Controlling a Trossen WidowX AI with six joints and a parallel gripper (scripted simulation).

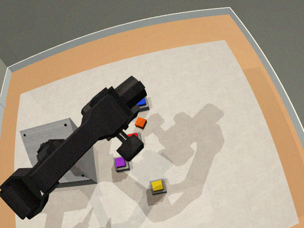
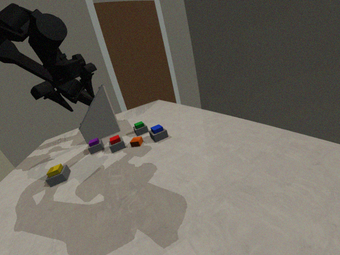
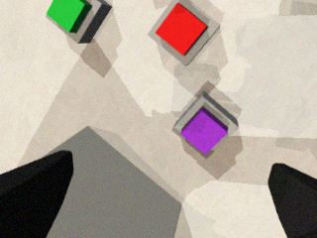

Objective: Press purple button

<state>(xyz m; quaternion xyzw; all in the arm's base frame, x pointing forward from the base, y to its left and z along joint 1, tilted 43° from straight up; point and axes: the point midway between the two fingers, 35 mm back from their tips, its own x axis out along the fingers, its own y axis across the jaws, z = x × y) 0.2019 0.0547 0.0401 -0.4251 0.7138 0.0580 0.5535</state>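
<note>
The purple button lies 20 mm behind my gripper tip, 30 mm to the right of it and 140 mm below it. The rest, counted from my gripper tip: green button: 40 mm behind, 150 mm to the left, 140 mm below; then red button: 30 mm ahead, 50 mm to the left, 140 mm below; then orange block: 50 mm ahead, 120 mm to the left, 160 mm below.
</note>
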